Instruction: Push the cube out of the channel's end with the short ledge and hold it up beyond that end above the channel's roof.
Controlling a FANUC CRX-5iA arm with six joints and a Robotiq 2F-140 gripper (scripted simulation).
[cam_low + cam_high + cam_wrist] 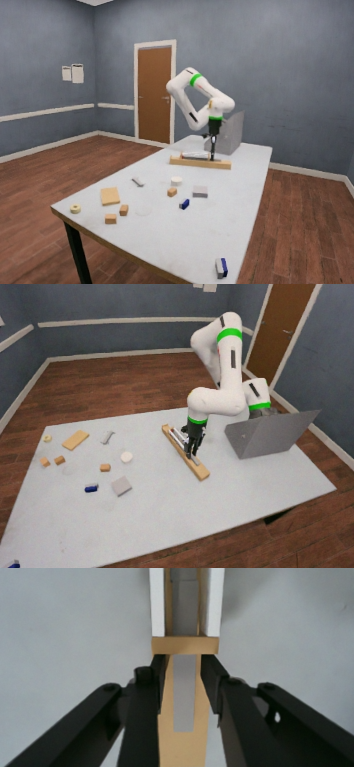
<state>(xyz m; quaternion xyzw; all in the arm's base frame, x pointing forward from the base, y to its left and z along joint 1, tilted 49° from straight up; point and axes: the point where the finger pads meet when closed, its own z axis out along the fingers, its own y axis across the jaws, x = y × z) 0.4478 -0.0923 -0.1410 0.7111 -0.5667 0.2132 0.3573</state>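
Now: hand 3 cm above the thin grey stick. Also, from my hand: red cube: 21 cm to the right, 6 cm ahead, 3 cm below; tan channel: 12 cm to the right, 3 cm below, 3 cm ahead; white disc: 36 cm ahead, 11 cm to the right, 7 cm below.
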